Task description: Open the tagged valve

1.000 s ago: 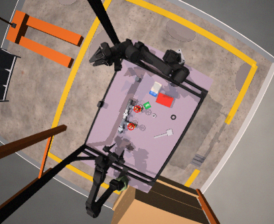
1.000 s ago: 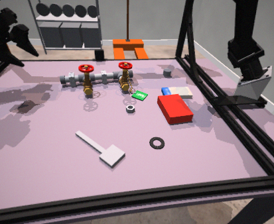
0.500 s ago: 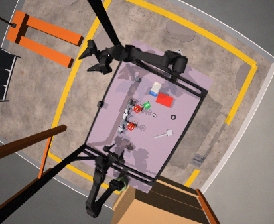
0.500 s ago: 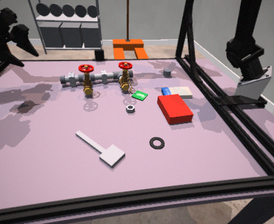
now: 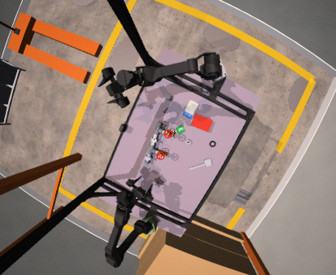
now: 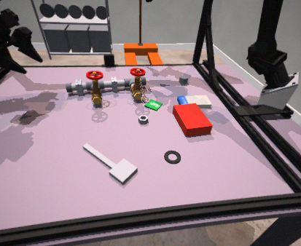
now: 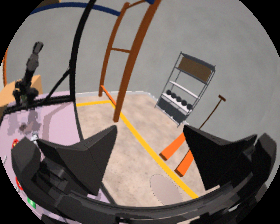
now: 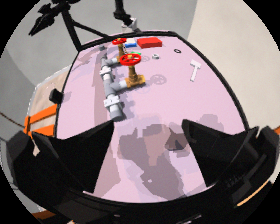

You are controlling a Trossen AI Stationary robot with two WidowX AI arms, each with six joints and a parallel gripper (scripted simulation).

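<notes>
Right now the green tag is 390 mm ahead of my left hand, 60 mm to the right of it and 310 mm below it. The rest, counted from my left hand: red block (500 mm ahead, 40 mm to the left, 300 mm below); grey nut (480 mm ahead, 100 mm to the right, 310 mm below); flat grey wrench (630 mm ahead, 210 mm to the right, 310 mm below).
</notes>
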